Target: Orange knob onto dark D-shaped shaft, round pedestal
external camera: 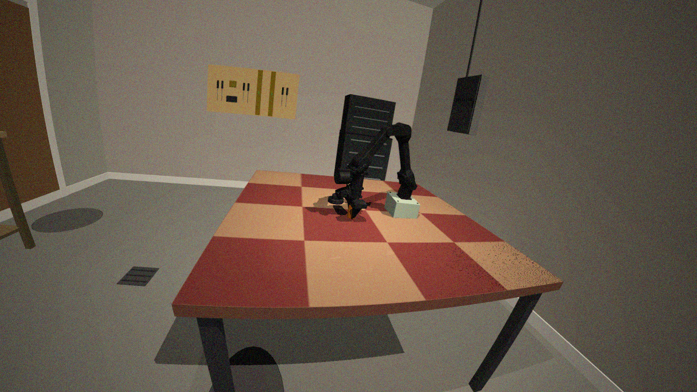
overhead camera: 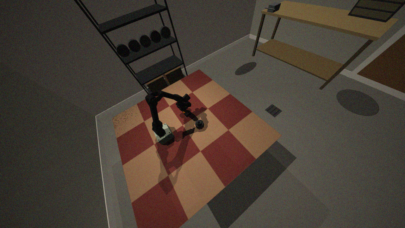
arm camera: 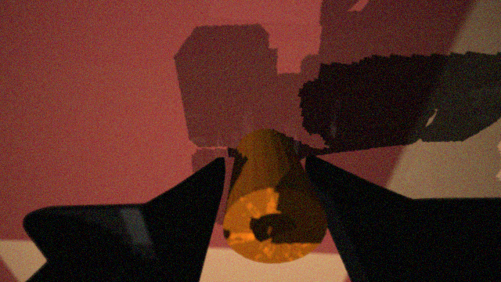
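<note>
My gripper tip is now 200 mm to the left of the round dark pedestal, 30 mm short of it and 20 mm below it. Round my gripper tip: orange knob (20 mm above).
</note>
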